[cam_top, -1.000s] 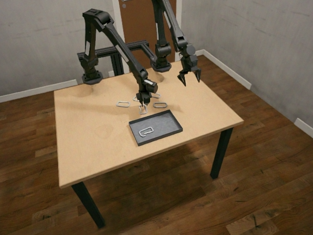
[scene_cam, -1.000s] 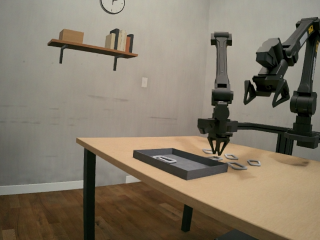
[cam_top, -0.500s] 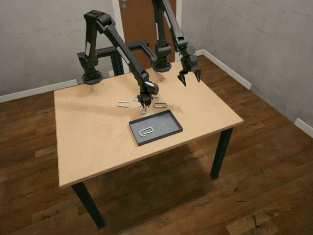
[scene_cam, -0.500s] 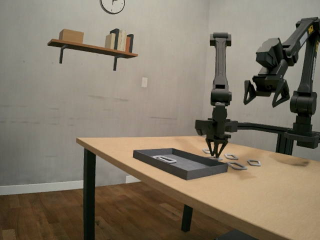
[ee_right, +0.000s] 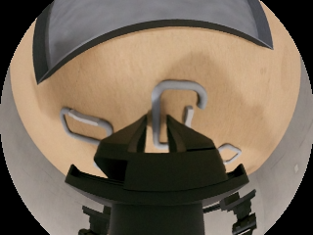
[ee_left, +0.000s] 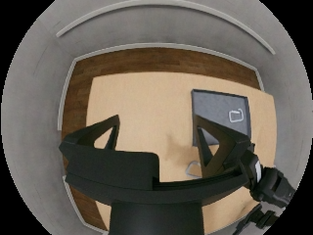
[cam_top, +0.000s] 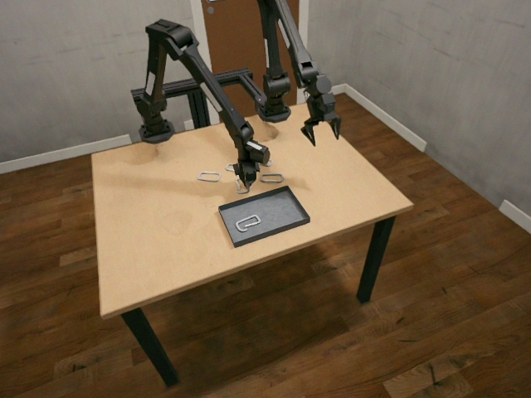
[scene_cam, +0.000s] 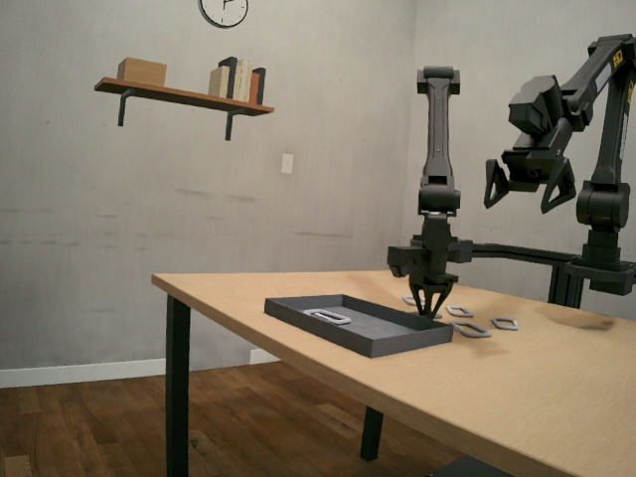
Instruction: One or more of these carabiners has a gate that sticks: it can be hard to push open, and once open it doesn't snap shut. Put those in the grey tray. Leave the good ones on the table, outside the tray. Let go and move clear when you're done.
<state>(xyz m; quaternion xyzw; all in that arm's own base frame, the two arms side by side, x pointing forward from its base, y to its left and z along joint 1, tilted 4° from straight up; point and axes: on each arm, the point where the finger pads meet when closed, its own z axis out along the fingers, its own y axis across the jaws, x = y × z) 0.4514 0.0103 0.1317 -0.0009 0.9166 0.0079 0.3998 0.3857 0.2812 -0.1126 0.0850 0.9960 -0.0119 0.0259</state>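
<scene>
Now: the grey tray 20 cm ahead of my right hand and 2 cm to the left of it.
</scene>
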